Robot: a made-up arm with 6 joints.
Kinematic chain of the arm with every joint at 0, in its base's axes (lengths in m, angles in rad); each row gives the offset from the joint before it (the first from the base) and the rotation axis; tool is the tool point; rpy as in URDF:
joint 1: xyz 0 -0.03 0.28 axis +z
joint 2: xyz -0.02 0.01 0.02 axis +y
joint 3: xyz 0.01 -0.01 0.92 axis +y
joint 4: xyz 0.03 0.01 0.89 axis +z
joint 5: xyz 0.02 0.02 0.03 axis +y
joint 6: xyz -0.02 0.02 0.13 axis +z
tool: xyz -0.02 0.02 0.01 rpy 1.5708 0 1.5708
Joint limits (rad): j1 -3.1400..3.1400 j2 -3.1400..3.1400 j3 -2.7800..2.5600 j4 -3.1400..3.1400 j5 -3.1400..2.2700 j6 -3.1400..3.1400
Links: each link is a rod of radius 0.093 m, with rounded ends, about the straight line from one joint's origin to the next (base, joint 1, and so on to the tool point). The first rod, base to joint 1, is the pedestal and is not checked.
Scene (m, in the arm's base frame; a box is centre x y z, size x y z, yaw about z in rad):
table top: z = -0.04
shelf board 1: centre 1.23 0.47 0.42 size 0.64 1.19 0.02 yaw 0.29
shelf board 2: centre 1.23 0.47 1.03 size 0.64 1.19 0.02 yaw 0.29
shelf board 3: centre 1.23 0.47 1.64 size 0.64 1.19 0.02 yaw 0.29
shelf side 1: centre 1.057 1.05 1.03 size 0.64 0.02 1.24 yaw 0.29
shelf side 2: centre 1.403 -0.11 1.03 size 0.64 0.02 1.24 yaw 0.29
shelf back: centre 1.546 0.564 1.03 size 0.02 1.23 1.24 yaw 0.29
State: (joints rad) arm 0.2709 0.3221 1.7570 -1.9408 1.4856 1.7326
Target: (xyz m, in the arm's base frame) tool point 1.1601 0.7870 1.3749
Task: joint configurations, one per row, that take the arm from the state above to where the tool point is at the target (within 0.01 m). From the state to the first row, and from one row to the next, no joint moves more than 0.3 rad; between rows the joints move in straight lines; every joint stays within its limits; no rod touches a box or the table.
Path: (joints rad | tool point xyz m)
1: 0.2697 0.0933 2.0117 -1.9017 1.5445 1.7398 | 0.9110 0.0705 0.7311
2: 0.2684 -0.1355 2.2664 -1.8626 1.6035 1.7470 | 0.6874 0.0044 0.7076
3: 0.5175 -0.1403 2.0337 -1.9043 1.5121 1.7363 | 0.7475 0.2292 0.9118
4: 0.7665 -0.1451 1.8010 -1.9460 1.4208 1.7256 | 0.6950 0.4468 1.1388
5: 1.0155 -0.1499 1.5683 -1.9877 1.3294 1.7149 | 0.5484 0.6045 1.3749
6: 0.9092 0.0740 1.3072 -2.0171 1.2826 1.7076 | 0.7346 0.7065 1.4203
7: 0.8028 0.2980 1.0460 -2.0466 1.2357 1.7003 | 0.9433 0.7705 1.4197
8: 0.6965 0.5219 0.7849 -2.0760 1.1888 1.6931 | 1.1601 0.7870 1.3749

